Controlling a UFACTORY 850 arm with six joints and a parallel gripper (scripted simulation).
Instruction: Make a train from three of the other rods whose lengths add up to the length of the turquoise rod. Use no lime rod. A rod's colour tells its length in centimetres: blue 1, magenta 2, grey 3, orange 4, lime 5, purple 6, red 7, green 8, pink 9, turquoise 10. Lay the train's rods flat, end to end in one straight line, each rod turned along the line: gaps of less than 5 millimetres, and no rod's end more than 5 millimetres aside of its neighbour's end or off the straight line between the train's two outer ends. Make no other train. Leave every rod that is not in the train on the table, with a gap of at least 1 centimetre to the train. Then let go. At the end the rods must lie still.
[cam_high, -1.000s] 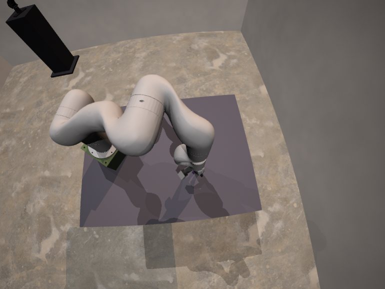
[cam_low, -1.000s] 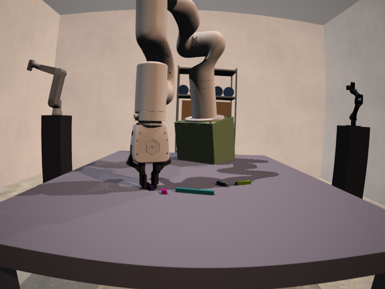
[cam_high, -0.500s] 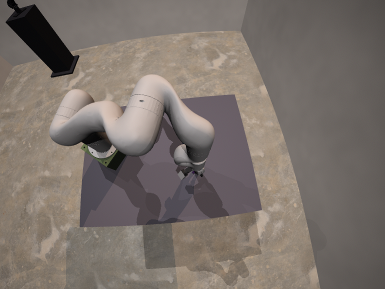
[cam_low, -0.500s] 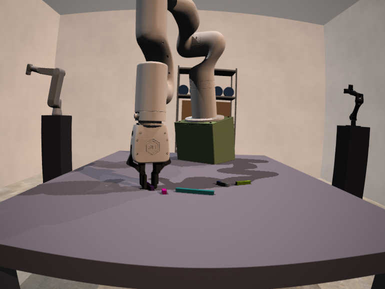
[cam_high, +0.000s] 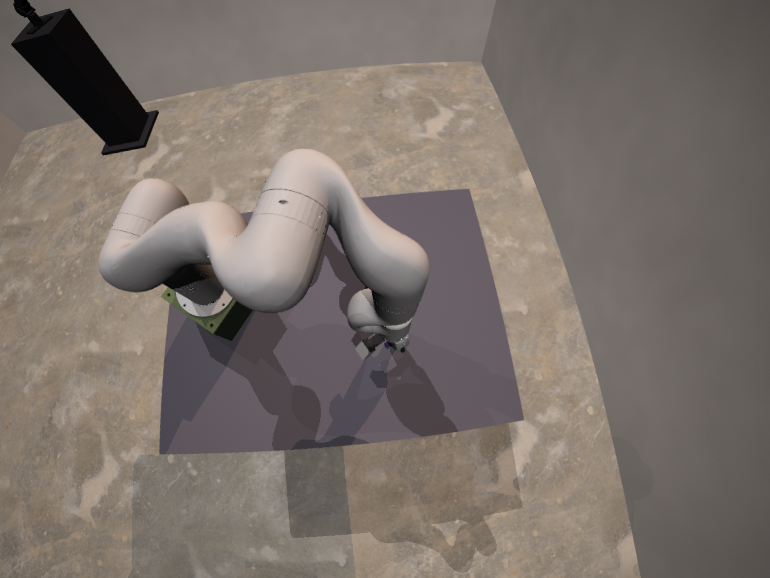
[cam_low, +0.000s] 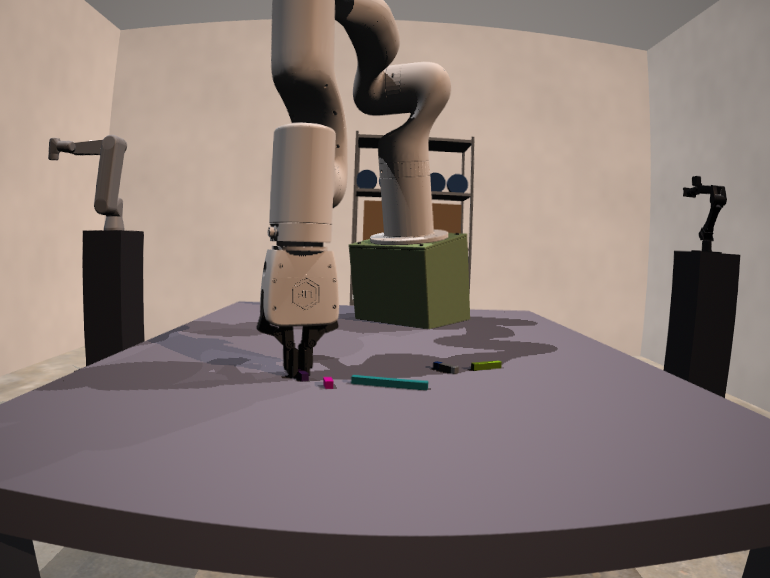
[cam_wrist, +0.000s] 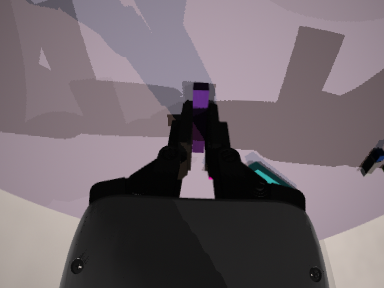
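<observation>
Right now my hand is 2 cm above the purple rod. The rest, counted from my hand: blue rod (7 cm behind, 20 cm to the left, 2 cm below); turquoise rod (3 cm ahead, 13 cm to the left, 2 cm below); magenta rod (5 cm ahead, 5 cm to the left, 2 cm below).
</observation>
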